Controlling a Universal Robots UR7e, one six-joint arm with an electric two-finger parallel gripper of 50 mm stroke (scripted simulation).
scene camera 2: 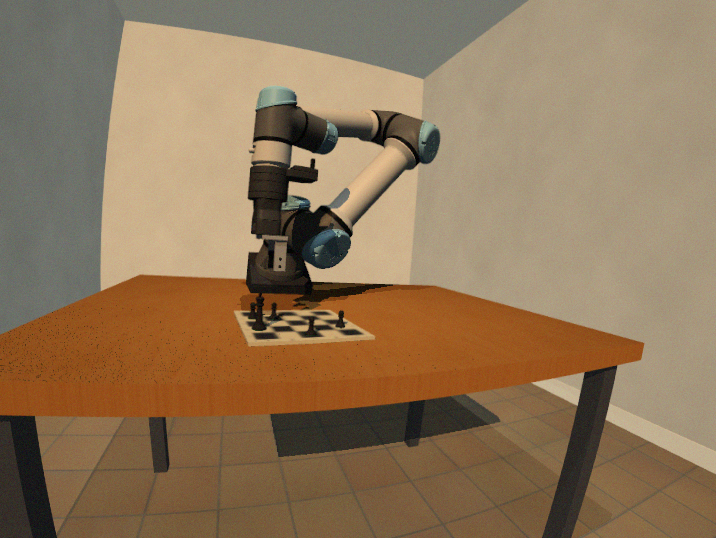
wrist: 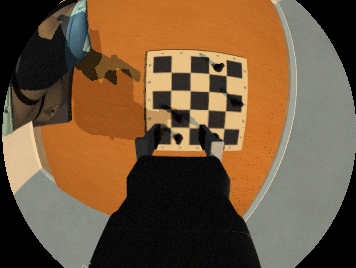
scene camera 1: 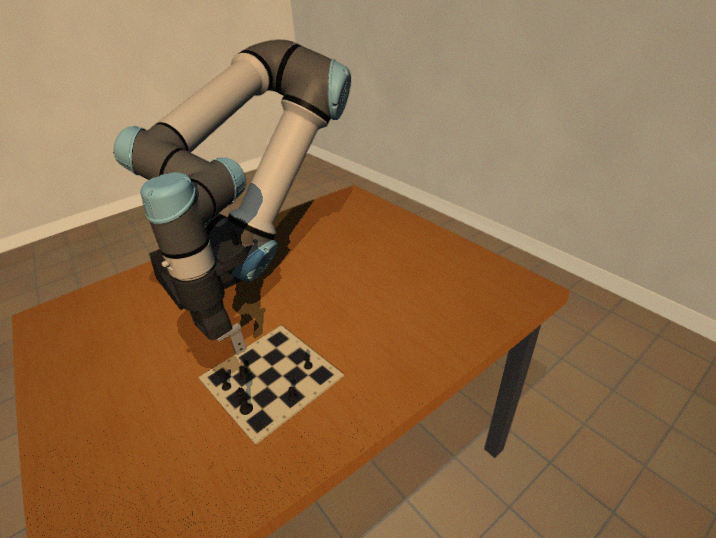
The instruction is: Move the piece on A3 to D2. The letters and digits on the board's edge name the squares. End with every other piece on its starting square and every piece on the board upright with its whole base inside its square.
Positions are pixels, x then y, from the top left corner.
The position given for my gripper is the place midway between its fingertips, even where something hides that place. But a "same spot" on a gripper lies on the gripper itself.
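Scene camera 2 shows my gripper, in scene camera 2 (275, 269), and a chessboard, in scene camera 2 (289, 329). The wrist view has my gripper and the chessboard as well, and so does scene camera 1. My gripper at (scene camera 1: 237, 340) and at (wrist: 205, 141) is one and the same spot. And for the chessboard, (wrist: 184, 82) and (scene camera 1: 275, 358) are the same spot.
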